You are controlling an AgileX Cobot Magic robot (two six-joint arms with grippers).
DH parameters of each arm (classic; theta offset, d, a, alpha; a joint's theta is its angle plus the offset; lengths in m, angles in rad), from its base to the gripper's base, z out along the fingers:
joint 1: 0 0.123 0 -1.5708
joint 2: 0.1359 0 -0.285 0
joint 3: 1.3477 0 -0.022 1.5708
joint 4: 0 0.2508 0 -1.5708
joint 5: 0 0 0.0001 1.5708
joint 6: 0 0.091 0 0
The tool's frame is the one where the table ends.
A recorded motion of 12 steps. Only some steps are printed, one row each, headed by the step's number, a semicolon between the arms.
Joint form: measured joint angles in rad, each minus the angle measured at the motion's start. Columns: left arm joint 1, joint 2, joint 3, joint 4, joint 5, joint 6; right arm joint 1, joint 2, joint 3, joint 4, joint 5, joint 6.
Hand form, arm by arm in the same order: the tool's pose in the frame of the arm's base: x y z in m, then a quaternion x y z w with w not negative. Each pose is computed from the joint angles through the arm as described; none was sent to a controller.
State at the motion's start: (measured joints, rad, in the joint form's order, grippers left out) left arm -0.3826 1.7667 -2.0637 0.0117 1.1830 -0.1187; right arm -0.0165 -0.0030 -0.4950 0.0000 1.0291 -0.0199
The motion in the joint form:
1: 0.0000 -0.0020 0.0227 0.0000 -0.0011 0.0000; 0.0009 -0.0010 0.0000 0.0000 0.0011 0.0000
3: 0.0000 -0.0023 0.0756 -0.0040 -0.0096 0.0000; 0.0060 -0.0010 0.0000 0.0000 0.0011 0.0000
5: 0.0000 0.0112 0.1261 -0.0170 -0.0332 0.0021; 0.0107 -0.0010 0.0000 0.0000 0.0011 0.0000
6: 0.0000 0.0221 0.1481 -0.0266 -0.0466 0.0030; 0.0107 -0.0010 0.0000 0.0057 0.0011 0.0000
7: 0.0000 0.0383 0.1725 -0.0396 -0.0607 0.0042; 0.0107 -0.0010 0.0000 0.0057 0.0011 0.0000
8: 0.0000 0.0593 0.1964 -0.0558 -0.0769 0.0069; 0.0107 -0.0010 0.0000 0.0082 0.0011 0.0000
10: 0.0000 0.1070 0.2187 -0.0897 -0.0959 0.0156; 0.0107 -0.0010 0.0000 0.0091 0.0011 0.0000
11: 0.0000 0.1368 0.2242 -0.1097 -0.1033 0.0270; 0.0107 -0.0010 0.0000 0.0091 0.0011 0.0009
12: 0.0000 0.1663 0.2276 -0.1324 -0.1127 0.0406; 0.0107 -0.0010 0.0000 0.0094 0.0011 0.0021
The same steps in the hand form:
1: 0.3538 -0.1413 0.4359 0.12244 0.92196 -0.08546 0.35735; -0.0036 0.0001 0.2784 -0.00182 0.84544 -0.00948 0.53398
3: 0.3559 -0.1425 0.4212 0.12357 0.92976 -0.08229 0.33690; -0.0036 0.0000 0.2784 -0.00397 0.84544 -0.00812 0.53400
5: 0.3616 -0.1460 0.4025 0.12505 0.93644 -0.08353 0.31696; -0.0036 0.0000 0.2784 -0.00596 0.84543 -0.00687 0.53402
6: 0.3651 -0.1483 0.3925 0.12531 0.93956 -0.08572 0.30688; -0.0036 0.0005 0.2784 -0.00603 0.84542 -0.00402 0.53405
7: 0.3695 -0.1512 0.3797 0.12533 0.94367 -0.08865 0.29313; -0.0036 0.0005 0.2784 -0.00603 0.84542 -0.00402 0.53405
8: 0.3747 -0.1547 0.3650 0.12541 0.94785 -0.09258 0.27799; -0.0036 0.0007 0.2784 -0.00605 0.84542 -0.00277 0.53406
10: 0.3845 -0.1615 0.3399 0.12596 0.95451 -0.10134 0.25057; -0.0036 0.0007 0.2784 -0.00606 0.84542 -0.00232 0.53407
11: 0.3900 -0.1654 0.3262 0.12877 0.95740 -0.10599 0.23571; -0.0036 0.0007 0.2784 -0.00568 0.84542 -0.00208 0.53407
12: 0.3953 -0.1694 0.3132 0.13181 0.95938 -0.11219 0.22277; -0.0036 0.0008 0.2784 -0.00518 0.84542 -0.00161 0.53407

